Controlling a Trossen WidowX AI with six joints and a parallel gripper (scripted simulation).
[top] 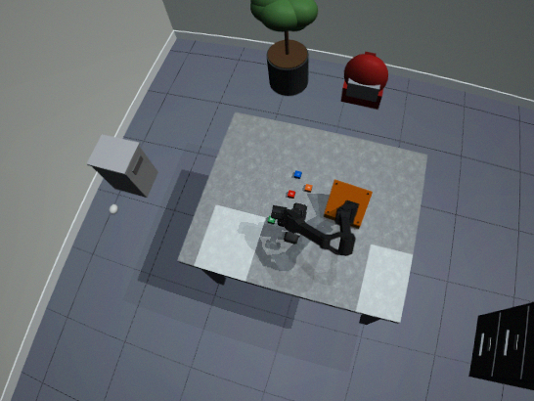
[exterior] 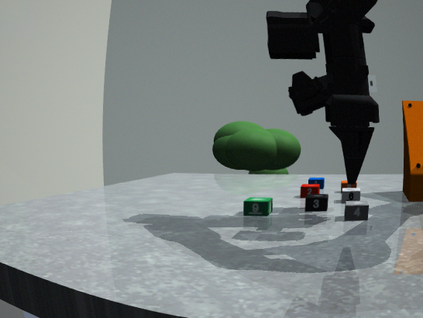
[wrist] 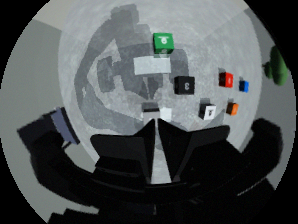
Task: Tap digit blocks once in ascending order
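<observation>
Now: the grey 4 block 1 cm behind my gripper tip, 1 cm to the left of it and 3 cm below it. Round my gripper tip: green 9 block (13 cm ahead, 2 cm to the right, 3 cm below); then black 3 block (5 cm ahead, 6 cm to the right, 3 cm below); then white 6 block (12 cm to the right, 3 cm below).
</observation>
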